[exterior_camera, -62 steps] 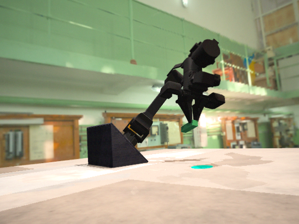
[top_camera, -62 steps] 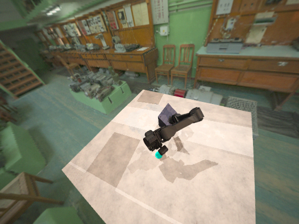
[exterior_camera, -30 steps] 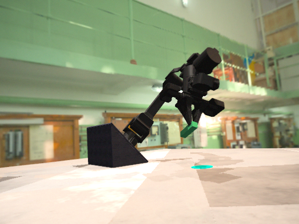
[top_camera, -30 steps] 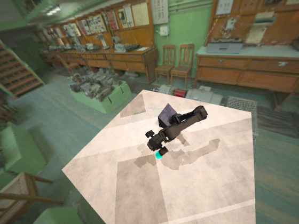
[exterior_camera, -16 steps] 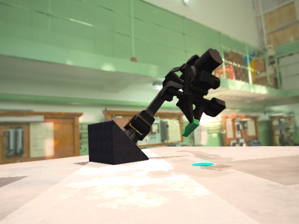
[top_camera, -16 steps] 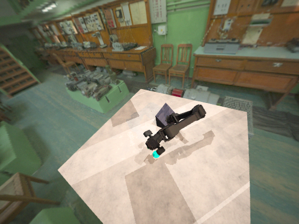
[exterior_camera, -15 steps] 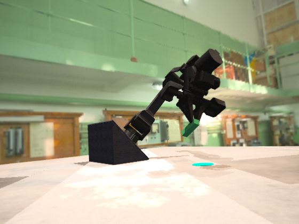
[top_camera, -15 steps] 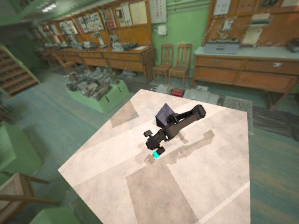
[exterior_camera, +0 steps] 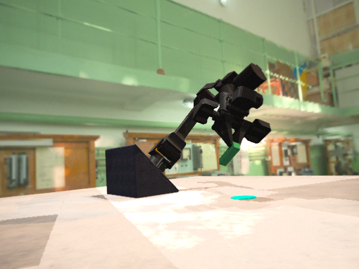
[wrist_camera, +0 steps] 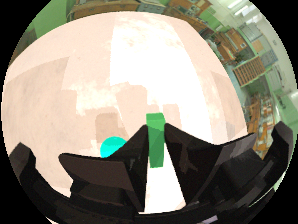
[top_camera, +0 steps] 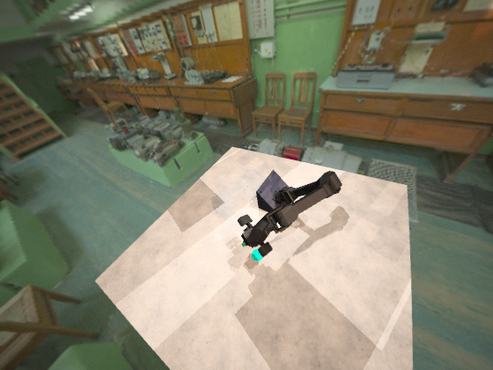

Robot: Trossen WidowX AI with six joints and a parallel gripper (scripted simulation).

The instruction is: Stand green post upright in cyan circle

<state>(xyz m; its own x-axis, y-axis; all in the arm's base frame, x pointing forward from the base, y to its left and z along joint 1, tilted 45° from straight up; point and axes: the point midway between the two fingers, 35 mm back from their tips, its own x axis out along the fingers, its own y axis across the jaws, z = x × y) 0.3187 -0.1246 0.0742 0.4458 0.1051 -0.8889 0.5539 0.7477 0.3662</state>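
The cyan circle lies 12 cm below my gripper tip, 5 cm to the left of it and 1 cm behind it. From my gripper tip the other things lie so: green post (2 cm behind, 1 cm below).
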